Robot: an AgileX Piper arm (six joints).
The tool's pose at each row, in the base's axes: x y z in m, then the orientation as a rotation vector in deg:
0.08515 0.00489 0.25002 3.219 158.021 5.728
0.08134 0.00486 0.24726 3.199 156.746 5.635
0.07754 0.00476 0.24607 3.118 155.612 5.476
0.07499 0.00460 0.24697 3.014 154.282 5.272
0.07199 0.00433 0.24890 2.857 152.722 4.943
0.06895 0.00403 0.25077 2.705 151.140 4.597
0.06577 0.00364 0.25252 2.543 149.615 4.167
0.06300 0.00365 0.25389 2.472 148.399 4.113
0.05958 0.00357 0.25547 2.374 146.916 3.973
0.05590 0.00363 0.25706 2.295 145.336 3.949
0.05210 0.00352 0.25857 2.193 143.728 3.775
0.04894 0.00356 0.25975 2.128 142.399 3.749
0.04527 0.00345 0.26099 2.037 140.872 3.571
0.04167 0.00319 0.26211 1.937 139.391 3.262
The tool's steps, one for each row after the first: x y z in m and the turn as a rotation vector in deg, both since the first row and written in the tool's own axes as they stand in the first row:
0.00455 -0.00034 0.00113 0.008 -1.277 -0.048
0.00851 -0.00063 0.00081 0.060 -2.416 -0.147
0.01054 -0.00079 -0.00099 0.133 -3.752 -0.271
0.01259 -0.00098 -0.00391 0.281 -5.323 -0.456
0.01470 -0.00122 -0.00679 0.442 -6.916 -0.643
0.01698 -0.00155 -0.00962 0.669 -8.454 -0.849
0.01904 -0.00151 -0.01192 0.649 -9.670 -0.931
0.02163 -0.00155 -0.01467 0.678 -11.155 -1.051
0.02445 -0.00146 -0.01751 0.621 -12.733 -1.142
0.02741 -0.00155 -0.02033 0.671 -14.345 -1.274
0.02991 -0.00150 -0.02260 0.628 -15.672 -1.352
0.03285 -0.00161 -0.02513 0.687 -17.203 -1.476
0.03576 -0.00188 -0.02752 0.847 -18.692 -1.626

